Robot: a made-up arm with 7 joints. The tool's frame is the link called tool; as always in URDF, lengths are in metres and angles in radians. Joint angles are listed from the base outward.
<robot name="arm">
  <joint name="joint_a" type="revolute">
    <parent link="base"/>
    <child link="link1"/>
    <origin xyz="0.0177 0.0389 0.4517"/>
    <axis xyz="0 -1 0"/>
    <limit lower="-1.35" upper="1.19"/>
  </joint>
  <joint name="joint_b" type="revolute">
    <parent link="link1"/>
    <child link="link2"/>
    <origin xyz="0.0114 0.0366 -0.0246"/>
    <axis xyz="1 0 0"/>
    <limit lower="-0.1" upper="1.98"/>
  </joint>
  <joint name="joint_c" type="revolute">
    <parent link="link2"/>
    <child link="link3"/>
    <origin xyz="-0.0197 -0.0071 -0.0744"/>
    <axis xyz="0 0 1"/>
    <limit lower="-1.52" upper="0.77"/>
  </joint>
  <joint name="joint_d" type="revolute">
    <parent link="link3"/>
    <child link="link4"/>
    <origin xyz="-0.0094 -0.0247 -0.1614"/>
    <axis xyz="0 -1 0"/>
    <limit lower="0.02" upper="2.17"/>
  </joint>
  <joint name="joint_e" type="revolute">
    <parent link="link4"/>
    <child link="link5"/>
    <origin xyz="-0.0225 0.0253 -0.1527"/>
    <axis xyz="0 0 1"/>
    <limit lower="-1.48" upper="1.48"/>
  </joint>
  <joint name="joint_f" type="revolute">
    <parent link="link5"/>
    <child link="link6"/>
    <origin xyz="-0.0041 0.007 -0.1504"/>
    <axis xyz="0 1 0"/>
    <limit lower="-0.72" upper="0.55"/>
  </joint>
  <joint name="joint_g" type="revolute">
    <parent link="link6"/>
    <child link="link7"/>
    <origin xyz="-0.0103 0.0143 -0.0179"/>
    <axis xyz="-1 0 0"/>
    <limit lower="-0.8" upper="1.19"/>
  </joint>
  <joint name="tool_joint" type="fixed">
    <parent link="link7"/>
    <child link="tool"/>
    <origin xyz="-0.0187 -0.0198 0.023" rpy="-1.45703 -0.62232 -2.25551"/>
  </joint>
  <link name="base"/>
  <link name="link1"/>
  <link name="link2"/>
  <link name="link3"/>
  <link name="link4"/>
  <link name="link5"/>
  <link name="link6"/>
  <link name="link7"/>
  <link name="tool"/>
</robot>
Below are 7 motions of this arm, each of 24 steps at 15 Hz.
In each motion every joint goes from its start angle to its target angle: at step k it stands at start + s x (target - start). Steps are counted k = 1, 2, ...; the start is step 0. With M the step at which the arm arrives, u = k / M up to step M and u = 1 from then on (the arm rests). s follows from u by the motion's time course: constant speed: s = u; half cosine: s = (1 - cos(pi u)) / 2; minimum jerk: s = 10 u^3 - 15 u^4 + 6 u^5.
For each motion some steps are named. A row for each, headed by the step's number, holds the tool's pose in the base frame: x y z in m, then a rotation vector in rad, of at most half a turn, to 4 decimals.
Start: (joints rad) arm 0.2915 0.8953 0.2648 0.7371 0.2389 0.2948 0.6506
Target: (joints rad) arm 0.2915 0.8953 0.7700 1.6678 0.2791 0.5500 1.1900
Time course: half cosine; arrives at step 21
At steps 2, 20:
2: 0.2231 0.4772 0.2120 -0.2119 1.0568 -2.1112
20: 0.1898 0.4098 0.4704 0.8821 1.0254 -2.3446

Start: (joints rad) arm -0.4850 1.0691 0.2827 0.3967 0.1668 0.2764 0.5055
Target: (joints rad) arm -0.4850 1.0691 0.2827 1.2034 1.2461 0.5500 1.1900
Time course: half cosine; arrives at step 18
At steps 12, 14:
12: 0.0834 0.4812 0.1946 -0.7203 0.4969 -2.6199
14: 0.1070 0.4630 0.1956 -0.6027 0.2239 -2.7986

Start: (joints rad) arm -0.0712 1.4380 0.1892 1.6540 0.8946 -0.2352 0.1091
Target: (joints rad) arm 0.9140 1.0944 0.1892 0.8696 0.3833 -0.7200 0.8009
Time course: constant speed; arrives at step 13
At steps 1, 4, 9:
1: 0.3032 0.3542 0.4111 1.2595 1.0129 -1.8975
4: 0.2998 0.4111 0.4418 1.4323 1.0140 -1.6971
9: 0.2881 0.4873 0.4623 1.5957 1.0580 -1.4385

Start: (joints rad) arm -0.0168 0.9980 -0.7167 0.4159 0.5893 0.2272 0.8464
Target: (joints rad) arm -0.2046 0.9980 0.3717 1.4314 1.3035 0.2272 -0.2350
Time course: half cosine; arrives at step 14
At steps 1, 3, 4, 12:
1: 0.0466 0.4919 0.1126 -1.4207 1.5034 -2.2961
3: 0.0642 0.4761 0.1026 -1.2088 1.4251 -2.3012
4: 0.0810 0.4635 0.0983 -1.0490 1.3521 -2.2867
12: 0.2449 0.3720 0.2470 -0.1108 0.4888 -1.7876

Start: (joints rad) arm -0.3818 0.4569 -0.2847 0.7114 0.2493 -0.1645 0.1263
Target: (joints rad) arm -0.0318 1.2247 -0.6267 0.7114 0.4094 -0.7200 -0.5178
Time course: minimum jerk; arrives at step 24
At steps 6, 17, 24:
6: -0.0256 0.2819 -0.0492 -0.5297 1.5973 -2.2644
17: 0.1138 0.4816 0.0904 0.5049 1.8029 -1.5697
24: 0.1331 0.5135 0.1360 0.6758 1.7796 -1.4178

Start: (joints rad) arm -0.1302 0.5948 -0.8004 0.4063 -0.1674 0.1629 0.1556
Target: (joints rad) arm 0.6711 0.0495 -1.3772 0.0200 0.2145 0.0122 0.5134
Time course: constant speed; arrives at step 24
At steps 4, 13, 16, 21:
4: 0.0431 0.3039 -0.0490 0.6350 -1.9729 1.6760
13: 0.1744 0.2352 -0.0559 0.4447 -1.8143 1.8753
16: 0.2222 0.2133 -0.0459 0.3588 -1.7763 1.9173
21: 0.3027 0.1776 -0.0140 0.1969 -1.7327 1.9622

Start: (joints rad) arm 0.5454 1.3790 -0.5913 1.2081 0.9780 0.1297 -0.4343
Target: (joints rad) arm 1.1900 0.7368 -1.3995 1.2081 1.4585 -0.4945 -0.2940
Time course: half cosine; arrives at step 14
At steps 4, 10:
4: 0.3590 0.3685 0.2871 0.2875 1.0211 -1.5732
10: 0.4618 0.1726 0.2666 0.5367 0.3907 -2.0839

